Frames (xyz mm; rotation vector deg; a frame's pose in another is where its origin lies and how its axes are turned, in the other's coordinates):
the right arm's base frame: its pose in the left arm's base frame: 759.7 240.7 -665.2 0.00 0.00 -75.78
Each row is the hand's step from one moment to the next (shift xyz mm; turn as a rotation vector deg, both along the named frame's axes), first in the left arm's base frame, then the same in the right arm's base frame.
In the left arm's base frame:
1: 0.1 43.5 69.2 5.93 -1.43 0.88
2: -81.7 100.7 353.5 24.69 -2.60 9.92
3: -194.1 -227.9 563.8 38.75 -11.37 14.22
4: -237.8 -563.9 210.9 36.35 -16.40 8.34
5: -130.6 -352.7 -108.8 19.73 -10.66 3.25
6: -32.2 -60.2 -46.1 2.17 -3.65 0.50
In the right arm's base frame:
1: -42.1 10.8 69.2 2.84 5.40 0.88
2: -117.7 -54.5 353.5 8.59 23.29 9.92
3: 173.2 -244.1 563.8 20.54 34.77 14.22
4: 488.2 -369.0 210.9 24.83 31.21 8.34
5: 309.8 -213.2 -108.8 15.18 16.51 3.25
6: 50.4 -46.0 -46.1 4.07 1.21 0.50

